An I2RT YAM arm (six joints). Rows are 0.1 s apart.
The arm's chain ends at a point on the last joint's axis. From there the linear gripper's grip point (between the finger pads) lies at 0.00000 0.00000 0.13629 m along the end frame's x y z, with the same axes.
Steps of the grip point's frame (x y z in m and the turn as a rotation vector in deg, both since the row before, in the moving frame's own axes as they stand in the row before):
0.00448 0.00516 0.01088 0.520 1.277 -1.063
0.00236 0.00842 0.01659 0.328 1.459 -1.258
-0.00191 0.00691 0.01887 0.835 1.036 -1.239
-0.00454 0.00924 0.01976 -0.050 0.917 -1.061
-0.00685 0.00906 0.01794 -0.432 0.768 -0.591
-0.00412 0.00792 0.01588 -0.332 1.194 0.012
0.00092 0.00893 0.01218 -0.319 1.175 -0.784
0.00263 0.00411 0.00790 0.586 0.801 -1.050
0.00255 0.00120 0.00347 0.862 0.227 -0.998
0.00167 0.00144 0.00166 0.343 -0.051 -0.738
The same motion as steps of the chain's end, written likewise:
0.00145 0.00642 0.01092 0.520 1.277 -1.063
-0.00110 0.00924 0.01664 0.328 1.459 -1.258
-0.00435 0.00892 0.01891 0.835 1.036 -1.239
-0.00672 0.00914 0.01978 -0.050 0.917 -1.061
-0.00868 0.00804 0.01796 -0.432 0.768 -0.591
-0.00696 0.00713 0.01591 -0.332 1.194 0.012
-0.00188 0.00819 0.01221 -0.319 1.175 -0.784
0.00074 0.00552 0.00792 0.586 0.801 -1.050
0.00203 0.00325 0.00349 0.862 0.227 -0.998
0.00180 0.00226 0.00166 0.343 -0.051 -0.738

